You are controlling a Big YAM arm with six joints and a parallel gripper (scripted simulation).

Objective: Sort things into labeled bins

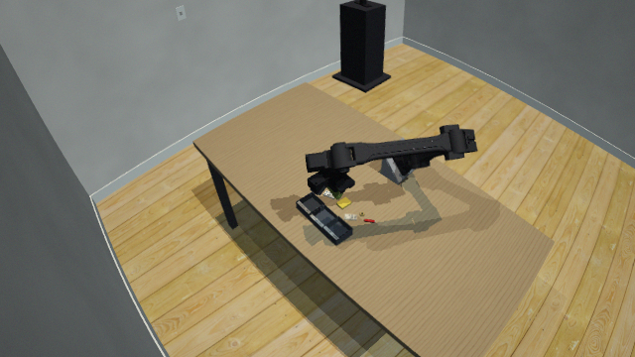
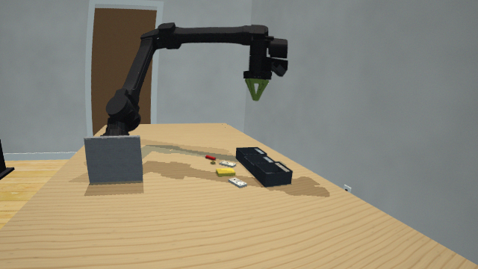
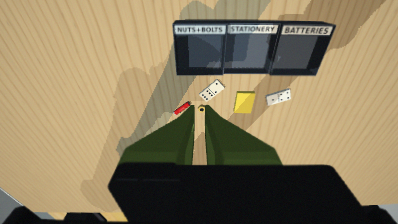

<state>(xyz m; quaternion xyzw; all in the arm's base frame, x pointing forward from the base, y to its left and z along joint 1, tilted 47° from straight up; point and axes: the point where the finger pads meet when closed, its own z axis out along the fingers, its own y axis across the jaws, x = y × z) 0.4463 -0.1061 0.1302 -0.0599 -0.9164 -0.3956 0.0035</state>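
Right now my hand is 22 cm above the red battery, 13 cm past it and 6 cm to the right of it. Round my hand: yellow block (22 cm below, 13 cm behind, 8 cm to the right); then long black bin (20 cm below, 8 cm to the right, 1 cm behind); then small nut (22 cm below, 14 cm behind, 1 cm to the left).
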